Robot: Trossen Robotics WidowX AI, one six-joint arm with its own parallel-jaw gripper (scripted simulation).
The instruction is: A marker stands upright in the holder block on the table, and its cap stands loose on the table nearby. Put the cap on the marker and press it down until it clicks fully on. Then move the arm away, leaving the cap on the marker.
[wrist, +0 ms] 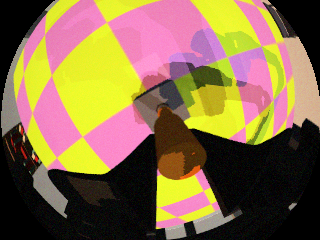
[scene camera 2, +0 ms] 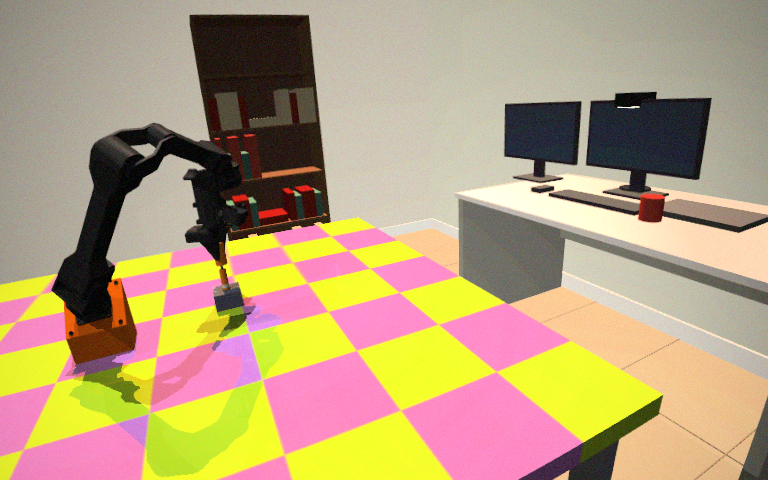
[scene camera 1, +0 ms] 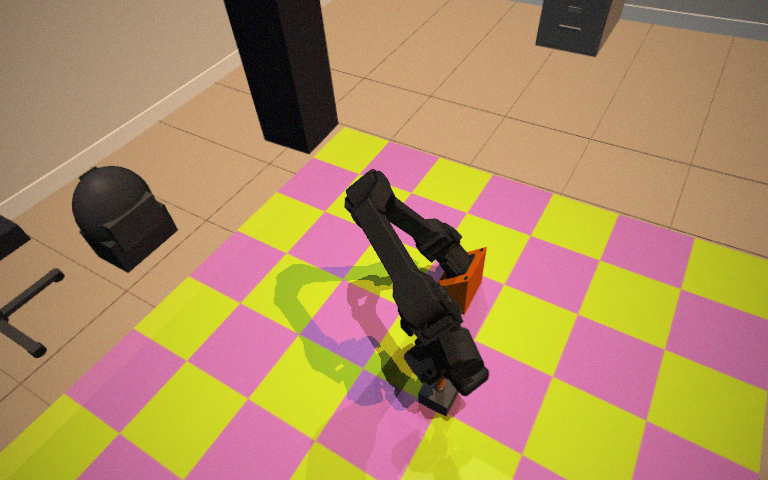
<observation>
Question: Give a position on an orange cap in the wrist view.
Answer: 179, 155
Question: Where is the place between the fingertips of the gripper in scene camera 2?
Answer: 219, 258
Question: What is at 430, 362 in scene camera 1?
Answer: The gripper.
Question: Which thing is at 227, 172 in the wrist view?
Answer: The gripper.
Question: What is the gripper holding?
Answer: An orange cap.
</observation>
